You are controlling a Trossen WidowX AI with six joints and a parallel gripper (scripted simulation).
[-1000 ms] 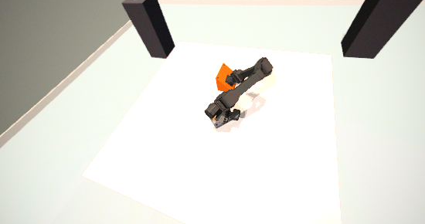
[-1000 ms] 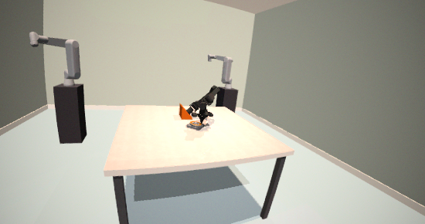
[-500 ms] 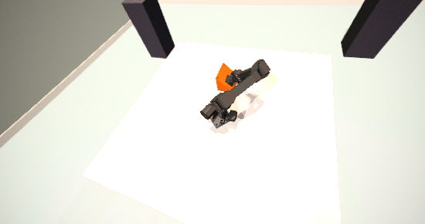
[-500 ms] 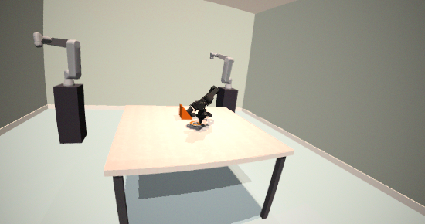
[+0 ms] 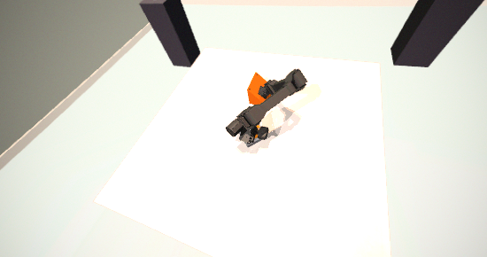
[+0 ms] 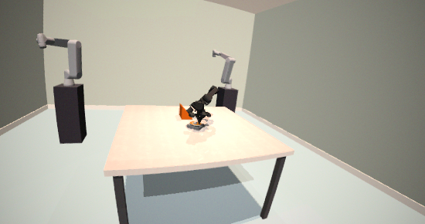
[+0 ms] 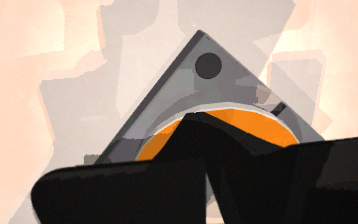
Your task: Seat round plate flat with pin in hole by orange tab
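My gripper tip is now 30 mm past the round orange plate, 10 mm to the left of it and 10 mm above it.
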